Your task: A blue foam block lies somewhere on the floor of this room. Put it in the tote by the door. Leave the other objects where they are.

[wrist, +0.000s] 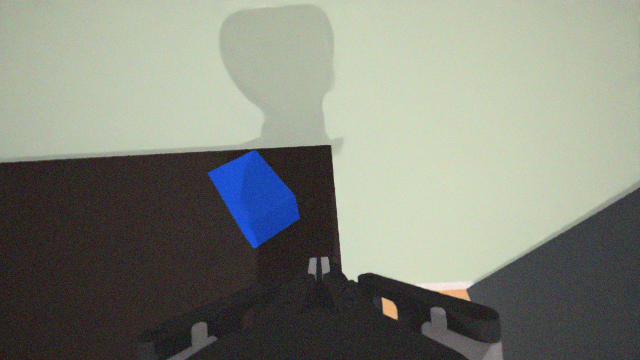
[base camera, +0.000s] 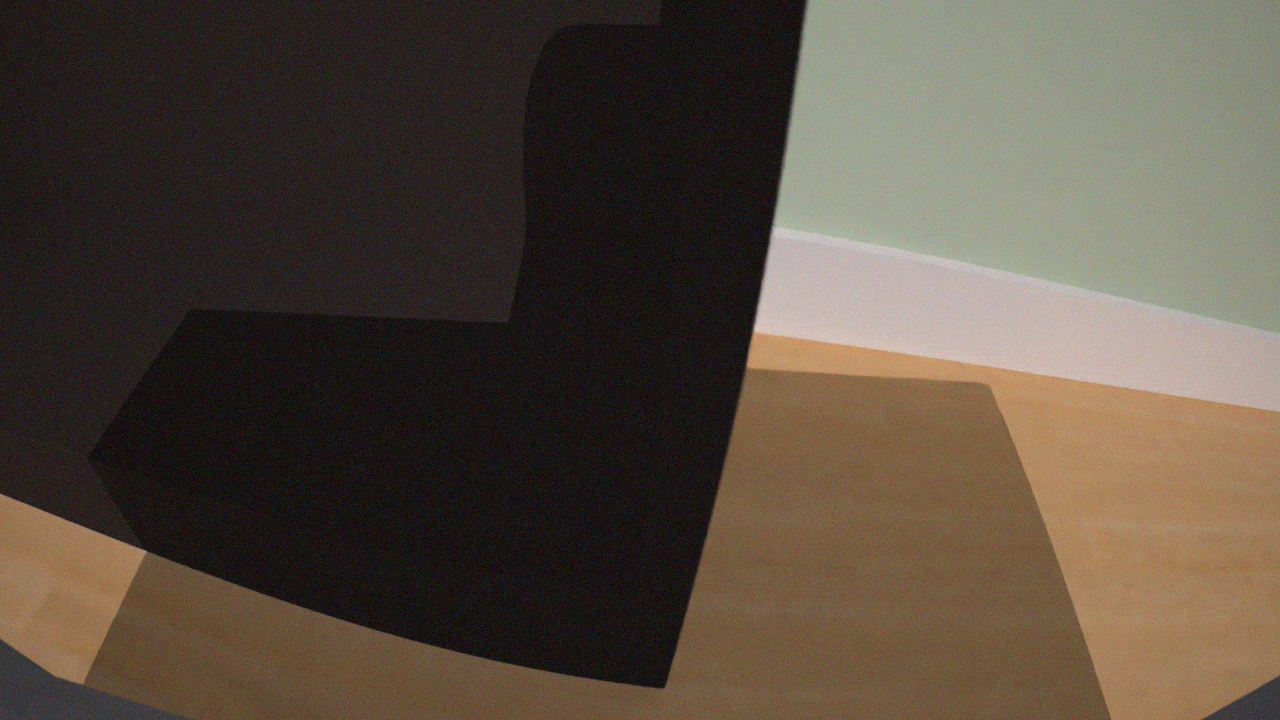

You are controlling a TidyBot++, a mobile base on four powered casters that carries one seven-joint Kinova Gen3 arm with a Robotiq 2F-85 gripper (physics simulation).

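Places are measured from the arm's base along level axes (x ahead, y left, z up), in metres.
Pixels of known places: gripper, between the fingertips: (wrist: 319,270).
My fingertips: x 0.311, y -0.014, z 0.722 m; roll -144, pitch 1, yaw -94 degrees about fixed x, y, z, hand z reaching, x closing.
Note:
Behind a point stands the place of what it marks.
A bright blue block (wrist: 254,200) @(x 0.393, y 0.043, z 0.709 m) lies on the top of a dark brown piece of furniture (wrist: 125,225) @(x 0.414, y 0.211, z 0.664 m) (base camera: 358,179) @(x 0.525, y 0.207, z -0.270 m), near its corner by the wall, in the wrist view. My gripper (wrist: 319,270) @(x 0.311, y -0.014, z 0.721 m) is shut and empty. In the wrist view its fingertips appear below and to the right of the block, apart from it. The gripper does not show in the base camera view. The tote and the door do not show in either view.
A pale green wall (wrist: 475,125) @(x 0.526, y -0.296, z 0.658 m) (base camera: 1029,134) @(x 0.528, y -0.275, z -0.188 m) with a white baseboard (base camera: 984,304) @(x 0.514, y -0.279, z -0.334 m) stands behind the furniture. Wooden floor (base camera: 1163,501) @(x 0.357, y -0.440, z -0.397 m) shows at the right in the base view. A dark grey surface (wrist: 575,280) @(x 0.349, y -0.741, z 0.185 m) is at the right of the wrist view.

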